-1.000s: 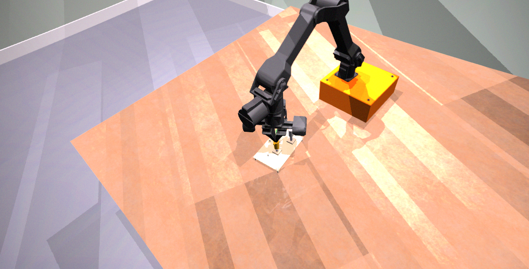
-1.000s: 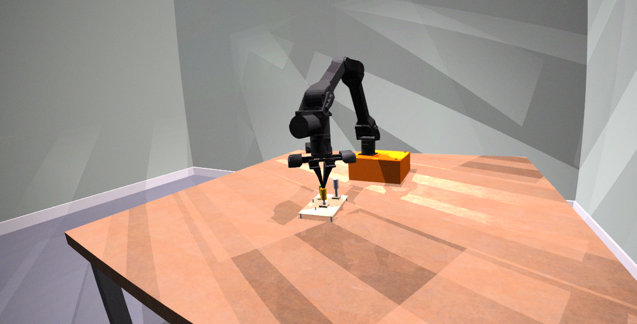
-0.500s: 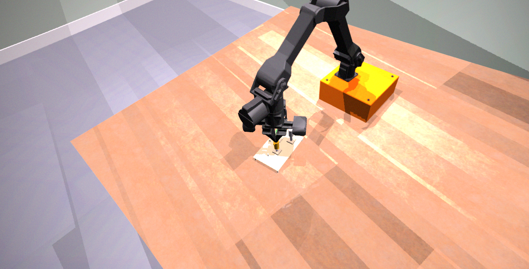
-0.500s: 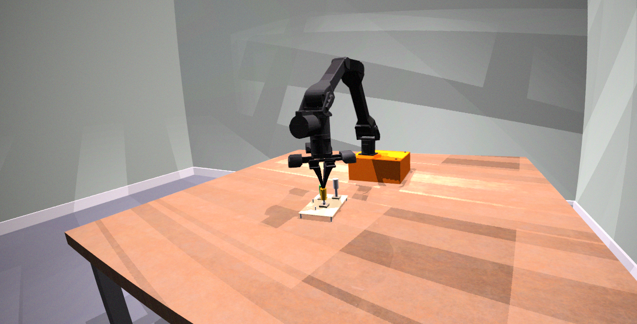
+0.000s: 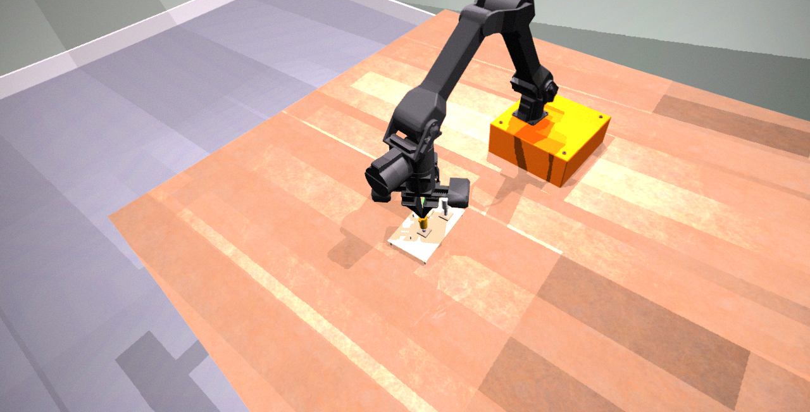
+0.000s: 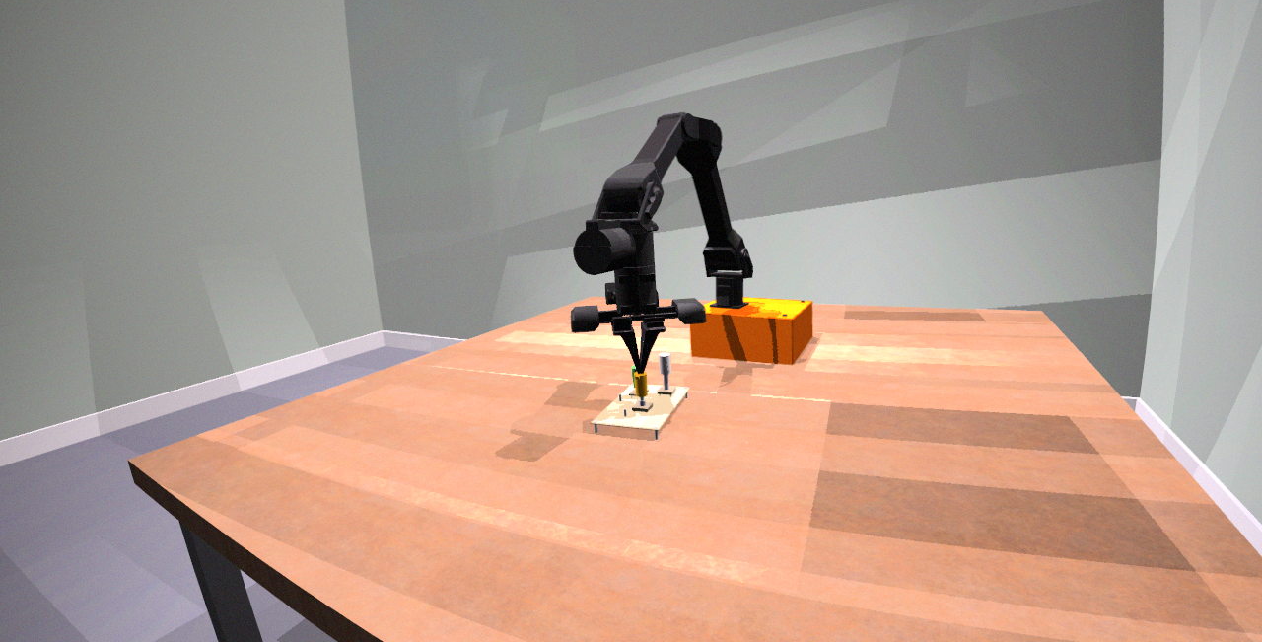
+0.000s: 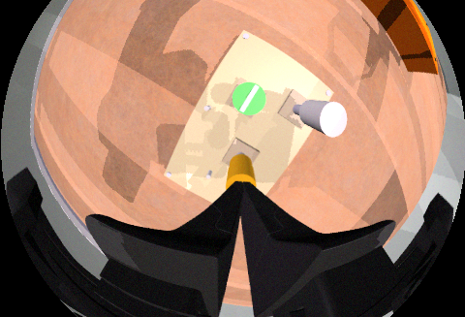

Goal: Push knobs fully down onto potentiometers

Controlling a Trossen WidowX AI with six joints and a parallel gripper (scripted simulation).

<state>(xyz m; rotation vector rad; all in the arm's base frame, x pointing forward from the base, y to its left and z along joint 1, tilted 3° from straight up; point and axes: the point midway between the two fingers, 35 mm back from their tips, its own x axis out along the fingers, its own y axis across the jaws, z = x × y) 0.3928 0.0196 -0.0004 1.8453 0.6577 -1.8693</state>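
The yellow knob lies 1 cm below my gripper tip. Also, from my gripper tip: green knob: 4 cm behind, 3 cm to the right, 2 cm below.
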